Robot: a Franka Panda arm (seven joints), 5 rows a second.
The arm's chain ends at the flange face. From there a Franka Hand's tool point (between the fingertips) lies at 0.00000 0.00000 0.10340 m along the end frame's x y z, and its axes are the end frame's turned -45 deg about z.
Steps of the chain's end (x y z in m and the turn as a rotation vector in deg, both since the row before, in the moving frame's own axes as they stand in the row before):
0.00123 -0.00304 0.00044 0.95 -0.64 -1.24
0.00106 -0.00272 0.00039 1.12 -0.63 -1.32
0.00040 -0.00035 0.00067 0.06 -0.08 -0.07
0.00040 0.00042 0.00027 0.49 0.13 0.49
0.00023 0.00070 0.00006 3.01 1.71 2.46
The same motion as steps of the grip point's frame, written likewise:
0.00339 -0.00331 0.00042 1.12 0.22 -1.24
0.00327 -0.00341 0.00036 1.24 0.35 -1.32
0.00050 -0.00014 0.00067 0.10 -0.01 -0.07
0.00078 0.00012 0.00027 0.25 0.44 0.49
0.00572 -0.00087 -0.00013 0.92 3.34 2.46

